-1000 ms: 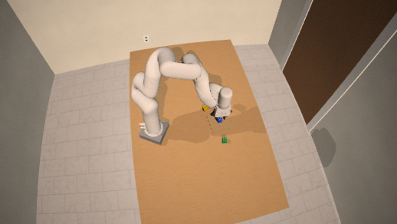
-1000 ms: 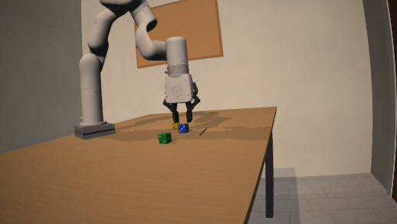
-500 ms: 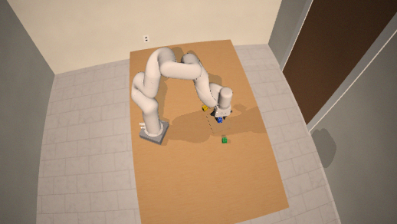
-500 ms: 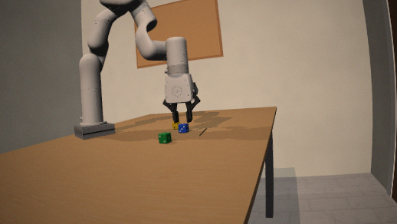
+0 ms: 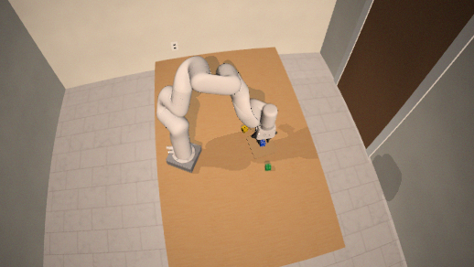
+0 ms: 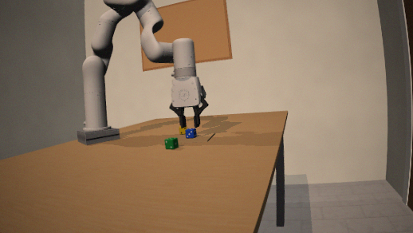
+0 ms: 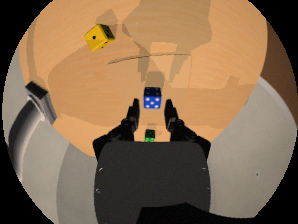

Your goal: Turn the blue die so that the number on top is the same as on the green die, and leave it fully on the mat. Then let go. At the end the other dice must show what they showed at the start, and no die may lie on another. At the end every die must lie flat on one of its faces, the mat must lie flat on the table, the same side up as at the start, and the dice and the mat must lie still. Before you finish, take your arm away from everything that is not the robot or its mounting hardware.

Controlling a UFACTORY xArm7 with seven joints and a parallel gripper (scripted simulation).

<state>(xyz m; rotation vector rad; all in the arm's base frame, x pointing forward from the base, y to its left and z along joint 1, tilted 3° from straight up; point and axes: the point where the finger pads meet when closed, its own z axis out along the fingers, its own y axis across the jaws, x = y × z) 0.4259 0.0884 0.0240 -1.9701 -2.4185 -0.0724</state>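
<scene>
Now: the blue die 40 mm below my hand. From my hand the other things lie so: green die 150 mm to the right, 40 mm below, 30 mm ahead; then yellow die 100 mm behind, 90 mm to the left, 40 mm below.
</scene>
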